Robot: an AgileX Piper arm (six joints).
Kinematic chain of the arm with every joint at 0, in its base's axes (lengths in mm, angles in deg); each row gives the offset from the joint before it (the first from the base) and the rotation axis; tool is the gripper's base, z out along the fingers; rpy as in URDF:
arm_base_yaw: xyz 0 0 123 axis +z
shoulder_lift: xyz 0 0 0 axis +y
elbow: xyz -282.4 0 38.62 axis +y
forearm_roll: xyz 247.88 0 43.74 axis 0.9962 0 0.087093
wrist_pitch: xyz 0 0 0 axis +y
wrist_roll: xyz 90.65 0 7.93 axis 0.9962 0 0.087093
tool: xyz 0 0 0 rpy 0 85.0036 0
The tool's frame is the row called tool.
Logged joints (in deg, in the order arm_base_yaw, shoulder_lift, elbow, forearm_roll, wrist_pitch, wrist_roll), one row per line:
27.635, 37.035, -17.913, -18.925, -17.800, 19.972
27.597, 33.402, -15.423, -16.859, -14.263, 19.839
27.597, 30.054, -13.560, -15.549, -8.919, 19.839
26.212, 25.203, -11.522, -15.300, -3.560, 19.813
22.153, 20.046, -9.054, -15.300, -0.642, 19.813
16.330, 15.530, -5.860, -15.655, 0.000, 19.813
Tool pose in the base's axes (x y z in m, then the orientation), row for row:
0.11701, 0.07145, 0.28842, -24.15, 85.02, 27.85
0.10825, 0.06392, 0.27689, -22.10, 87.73, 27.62
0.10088, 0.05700, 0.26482, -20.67, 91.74, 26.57
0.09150, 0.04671, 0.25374, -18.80, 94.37, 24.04
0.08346, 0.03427, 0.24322, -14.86, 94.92, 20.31
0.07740, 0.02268, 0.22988, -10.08, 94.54, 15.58
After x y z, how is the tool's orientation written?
As a rotation vector, in degrees.
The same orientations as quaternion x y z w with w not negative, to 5 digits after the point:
-0.18852, 0.66368, 0.21740, 0.69046
-0.17169, 0.68156, 0.21457, 0.67820
-0.15930, 0.70702, 0.20477, 0.65789
-0.14433, 0.72449, 0.18456, 0.64824
-0.11438, 0.73061, 0.15633, 0.65474
-0.07796, 0.73120, 0.12050, 0.66690

